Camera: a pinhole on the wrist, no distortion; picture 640 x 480 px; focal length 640.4 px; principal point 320.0 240.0 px. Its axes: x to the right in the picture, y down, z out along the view. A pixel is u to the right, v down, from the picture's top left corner.
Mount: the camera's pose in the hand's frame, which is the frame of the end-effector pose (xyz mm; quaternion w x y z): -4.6 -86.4 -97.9 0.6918 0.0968 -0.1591 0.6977
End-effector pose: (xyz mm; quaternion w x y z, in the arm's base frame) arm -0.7 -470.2 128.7 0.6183 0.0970 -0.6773 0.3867
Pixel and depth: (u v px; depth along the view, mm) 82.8 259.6 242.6
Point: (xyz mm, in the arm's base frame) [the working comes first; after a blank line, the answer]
In the camera's frame: -89.9 7.4 242.6

89.7 -717.2 210.6
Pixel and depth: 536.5 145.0 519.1
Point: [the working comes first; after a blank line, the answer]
In the camera's frame: 175.5 -77.0 519.1

-286.6 -828.0 222.8
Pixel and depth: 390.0 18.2 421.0
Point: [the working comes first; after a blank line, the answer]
In the camera's frame: 46.0 -145.8 421.0

-151.0 -774.8 322.4
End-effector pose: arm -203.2 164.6 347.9 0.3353 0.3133 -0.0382 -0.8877
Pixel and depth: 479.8 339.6 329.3
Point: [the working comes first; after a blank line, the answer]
In the camera's frame: 82.2 51.2 329.3

-361.6 282.1 545.0
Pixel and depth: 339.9 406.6 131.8
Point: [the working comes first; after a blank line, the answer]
In the camera's frame: 4.1 34.3 131.8

-261.5 292.1 357.1
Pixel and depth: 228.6 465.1 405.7
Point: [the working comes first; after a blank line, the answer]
In the camera's frame: -57.9 142.6 405.7

-404.7 460.0 561.8
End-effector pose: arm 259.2 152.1 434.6 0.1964 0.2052 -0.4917 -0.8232
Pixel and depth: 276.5 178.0 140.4
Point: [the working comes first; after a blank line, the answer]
In the camera's frame: -9.5 -13.6 140.4

227.6 239.7 318.8
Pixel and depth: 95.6 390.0 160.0
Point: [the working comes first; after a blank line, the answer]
In the camera's frame: -56.1 37.5 160.0

266.1 286.7 280.5
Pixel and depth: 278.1 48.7 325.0
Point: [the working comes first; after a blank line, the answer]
In the camera's frame: -21.3 -97.1 325.0

68.5 365.6 315.9
